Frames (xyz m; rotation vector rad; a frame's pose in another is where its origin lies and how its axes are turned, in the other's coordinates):
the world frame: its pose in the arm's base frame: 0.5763 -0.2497 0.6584 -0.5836 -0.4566 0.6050
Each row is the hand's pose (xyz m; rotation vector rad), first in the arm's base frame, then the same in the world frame.
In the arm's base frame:
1: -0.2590 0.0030 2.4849 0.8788 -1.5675 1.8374
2: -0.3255 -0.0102 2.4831 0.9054 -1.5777 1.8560
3: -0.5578 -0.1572 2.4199 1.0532 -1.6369 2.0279
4: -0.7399 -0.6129 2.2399 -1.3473 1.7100 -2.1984
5: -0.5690 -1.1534 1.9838 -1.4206 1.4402 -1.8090
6: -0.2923 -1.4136 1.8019 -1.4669 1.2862 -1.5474
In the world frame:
1: -0.0374 -0.6456 1.9182 0.8534 -1.8142 0.7068
2: -0.0951 -0.6272 1.9488 0.8669 -1.8389 0.7216
3: -0.3740 -0.5951 1.9758 0.9300 -1.9988 0.8734
4: -0.8403 -0.7173 1.7734 1.0570 -2.3167 1.0901
5: -1.1189 -0.9877 1.2875 -1.1932 2.5885 -1.1790
6: -1.1236 -1.1577 0.9022 -1.1202 2.3760 -1.0154

